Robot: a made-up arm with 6 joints. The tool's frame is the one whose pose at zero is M. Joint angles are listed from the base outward.
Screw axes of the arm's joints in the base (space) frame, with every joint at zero. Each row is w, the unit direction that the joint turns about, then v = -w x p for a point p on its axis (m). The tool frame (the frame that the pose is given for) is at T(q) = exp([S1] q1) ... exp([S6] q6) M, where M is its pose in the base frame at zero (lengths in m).
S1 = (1, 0, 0, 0, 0.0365, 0)
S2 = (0, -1, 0, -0.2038, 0, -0.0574)
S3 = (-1, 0, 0, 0, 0.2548, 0.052)
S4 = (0, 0, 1, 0.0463, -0.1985, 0)
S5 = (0, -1, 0, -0.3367, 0, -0.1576)
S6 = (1, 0, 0, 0, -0.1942, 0.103)
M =
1 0 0 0.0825
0 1 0 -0.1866
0 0 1 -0.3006
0 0 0 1
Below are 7 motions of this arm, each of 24 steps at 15 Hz.
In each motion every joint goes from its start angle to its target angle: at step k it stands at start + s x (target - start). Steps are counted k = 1, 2, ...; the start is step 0. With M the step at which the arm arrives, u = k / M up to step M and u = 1 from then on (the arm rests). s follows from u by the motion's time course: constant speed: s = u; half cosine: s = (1 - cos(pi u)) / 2; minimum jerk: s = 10 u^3 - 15 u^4 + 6 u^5.
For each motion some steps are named. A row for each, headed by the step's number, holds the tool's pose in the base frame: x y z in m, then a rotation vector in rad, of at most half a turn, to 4 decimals.
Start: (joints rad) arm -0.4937 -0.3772 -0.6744 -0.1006 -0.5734 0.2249
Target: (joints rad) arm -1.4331 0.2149 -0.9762 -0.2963 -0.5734 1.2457
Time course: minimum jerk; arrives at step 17
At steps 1, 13, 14, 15, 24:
1: 0.0110 -0.2855 -0.3014 0.4595 0.8617 -0.3586
13: 0.1051 -0.3331 -0.0722 0.7934 0.2507 -0.4463
14: 0.1097 -0.3294 -0.0581 0.8102 0.2353 -0.4352
15: 0.1123 -0.3269 -0.0497 0.8201 0.2272 -0.4285
24: 0.1135 -0.3255 -0.0456 0.8249 0.2235 -0.4253

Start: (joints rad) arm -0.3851 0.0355 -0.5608 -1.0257 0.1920 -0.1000
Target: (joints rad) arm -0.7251 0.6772 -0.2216 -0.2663 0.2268 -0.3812
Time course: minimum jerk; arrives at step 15
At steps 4, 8, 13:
4: -0.0588 -0.1270 -0.3169 -0.0787 -0.1731 -0.9045
8: 0.0108 -0.2834 -0.2695 -0.3812 -0.5548 -0.4788
13: 0.0903 -0.3694 -0.1409 -0.7315 -0.8941 -0.0841

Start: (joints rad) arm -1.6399 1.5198 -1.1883 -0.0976 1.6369 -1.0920
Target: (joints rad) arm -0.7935 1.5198 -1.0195 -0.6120 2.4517 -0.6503
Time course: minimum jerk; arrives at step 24
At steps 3, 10, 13, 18, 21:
3: 0.4131 -0.3529 -0.0539 0.2391 -1.9447 0.3426
10: 0.4051 -0.3039 -0.1702 0.6305 -2.1583 -0.1119
13: 0.4011 -0.2484 -0.2270 0.8588 -2.3125 -0.4566
18: 0.3945 -0.1651 -0.2706 1.0619 -2.5284 -0.9854
21: 0.3919 -0.1434 -0.2769 1.0851 -2.5866 -1.1432

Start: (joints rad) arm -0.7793 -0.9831 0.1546 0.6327 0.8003 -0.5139
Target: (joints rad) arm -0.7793 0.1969 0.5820 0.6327 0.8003 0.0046
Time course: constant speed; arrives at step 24
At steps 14, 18, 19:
14: 0.2252 -0.4031 -0.0135 -0.9412 -0.1388 0.8423
18: 0.2388 -0.3648 0.0131 -0.9819 -0.2536 0.9317
19: 0.2403 -0.3549 0.0198 -0.9933 -0.2818 0.9528

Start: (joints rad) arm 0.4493 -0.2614 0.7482 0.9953 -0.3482 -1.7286
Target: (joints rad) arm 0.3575 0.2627 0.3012 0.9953 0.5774 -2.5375
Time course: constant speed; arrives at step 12
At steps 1, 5, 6, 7, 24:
1: 0.4045 0.0830 -0.0533 -1.8359 -0.6033 1.3103
5: 0.3097 -0.0238 -0.0065 -1.9517 -1.0055 0.7068
6: 0.2821 -0.0492 -0.0061 -1.9740 -1.0859 0.5369
7: 0.2541 -0.0732 -0.0106 -1.9917 -1.1573 0.3605
24: 0.1368 -0.1609 -0.1007 -1.9748 -1.3561 -0.5931

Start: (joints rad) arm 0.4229 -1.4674 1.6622 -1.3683 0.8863 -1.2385
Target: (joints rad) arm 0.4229 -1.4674 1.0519 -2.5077 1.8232 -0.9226
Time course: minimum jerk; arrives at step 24
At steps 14, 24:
14: -0.3368 0.1257 -0.2200 -2.3186 -1.5483 -0.5041
24: -0.3530 0.1997 -0.2979 2.5598 1.6701 0.4715

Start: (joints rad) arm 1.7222 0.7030 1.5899 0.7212 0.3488 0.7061
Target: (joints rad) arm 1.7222 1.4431 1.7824 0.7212 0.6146 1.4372
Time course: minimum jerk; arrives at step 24
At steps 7, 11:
7: 0.0583 0.0535 0.0026 0.9050 -0.3769 0.0357
11: 0.0224 0.0782 0.0149 1.0128 -0.4803 -0.0926

